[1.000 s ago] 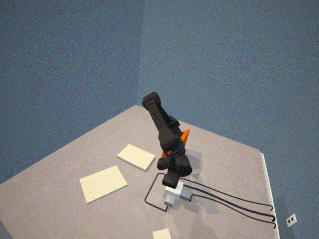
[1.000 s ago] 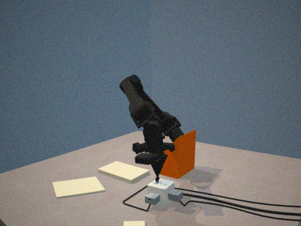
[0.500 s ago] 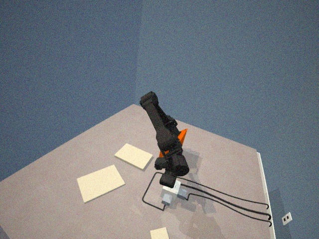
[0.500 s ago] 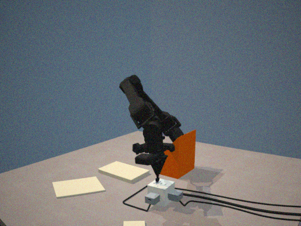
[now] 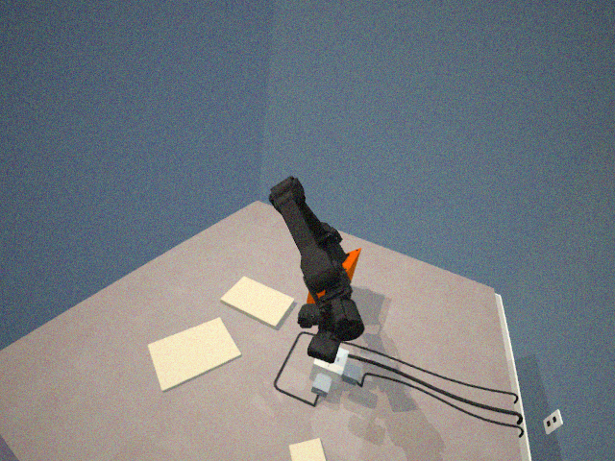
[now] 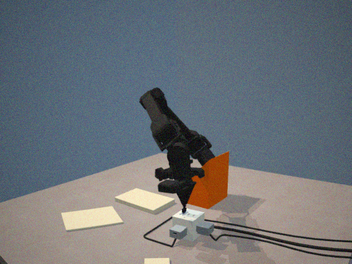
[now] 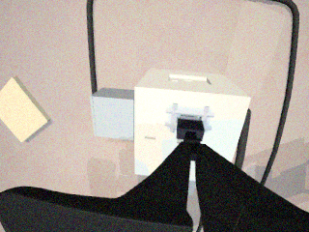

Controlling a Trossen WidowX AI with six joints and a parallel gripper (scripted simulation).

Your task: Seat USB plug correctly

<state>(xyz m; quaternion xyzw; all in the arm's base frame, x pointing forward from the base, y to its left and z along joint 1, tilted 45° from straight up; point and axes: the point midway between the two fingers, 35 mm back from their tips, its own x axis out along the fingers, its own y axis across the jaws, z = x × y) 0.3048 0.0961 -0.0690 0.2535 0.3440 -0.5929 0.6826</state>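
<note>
Right now my gripper tip is 2 cm above the USB plug.
</note>
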